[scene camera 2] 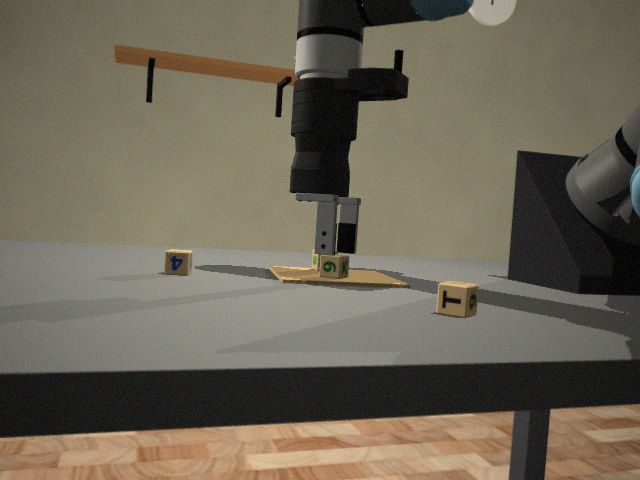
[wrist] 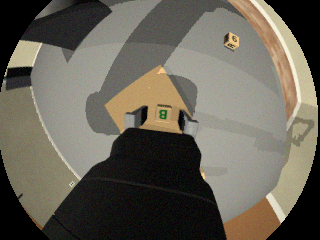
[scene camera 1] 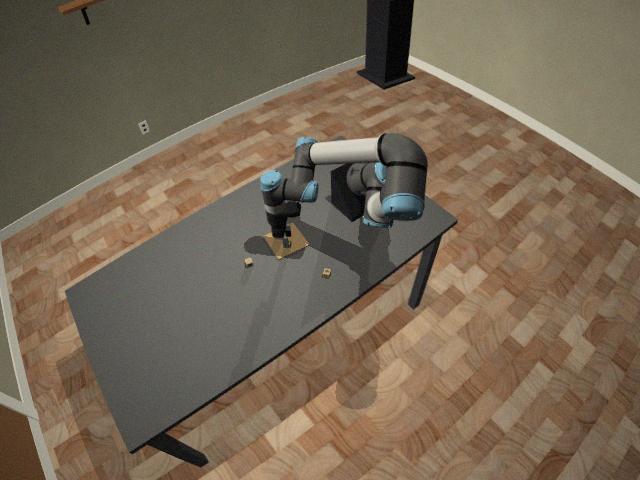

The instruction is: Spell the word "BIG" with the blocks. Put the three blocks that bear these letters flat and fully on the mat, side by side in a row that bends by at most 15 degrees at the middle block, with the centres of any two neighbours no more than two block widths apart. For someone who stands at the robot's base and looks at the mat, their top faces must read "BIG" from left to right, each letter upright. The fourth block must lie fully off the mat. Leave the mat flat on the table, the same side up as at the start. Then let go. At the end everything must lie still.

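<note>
The gripper and a tan mat appear in the pictures, and the wrist view, too, shows the gripper.
</note>
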